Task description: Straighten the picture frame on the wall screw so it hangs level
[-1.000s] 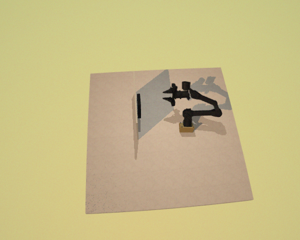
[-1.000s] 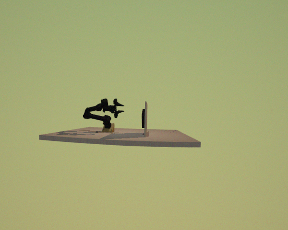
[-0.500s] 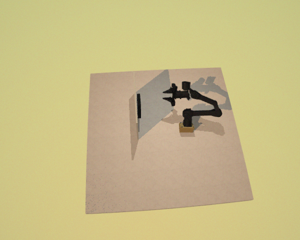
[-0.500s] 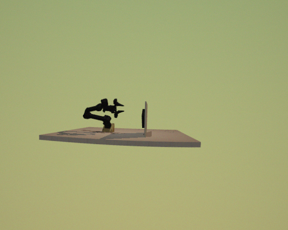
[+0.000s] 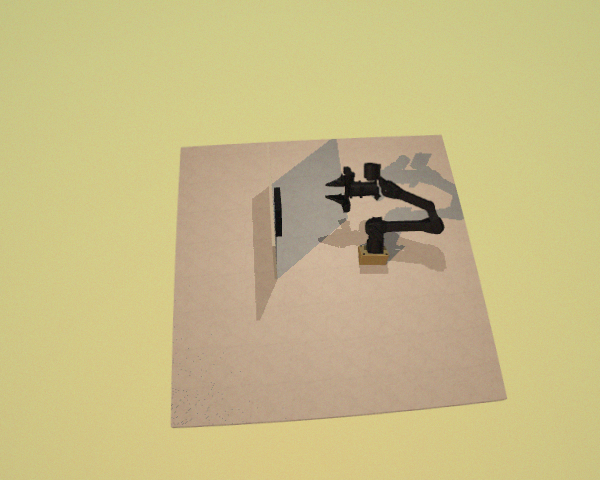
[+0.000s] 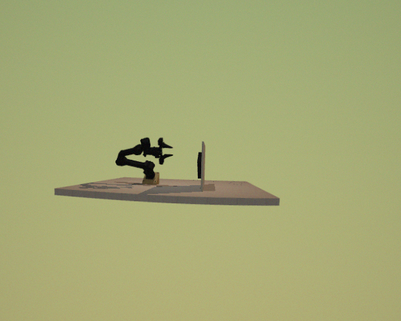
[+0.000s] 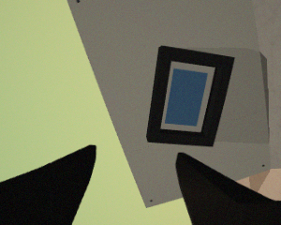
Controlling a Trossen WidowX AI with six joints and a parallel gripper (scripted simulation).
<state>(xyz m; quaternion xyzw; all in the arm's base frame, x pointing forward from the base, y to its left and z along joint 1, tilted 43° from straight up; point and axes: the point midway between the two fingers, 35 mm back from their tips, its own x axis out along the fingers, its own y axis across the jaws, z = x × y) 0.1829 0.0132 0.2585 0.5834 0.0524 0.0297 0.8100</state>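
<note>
The picture frame lies 20 cm ahead of my gripper tip, 9 cm below it and 5 cm to the left of it. From my gripper tip the other things lie so: wall panel 21 cm ahead, 10 cm below, 5 cm to the left.
</note>
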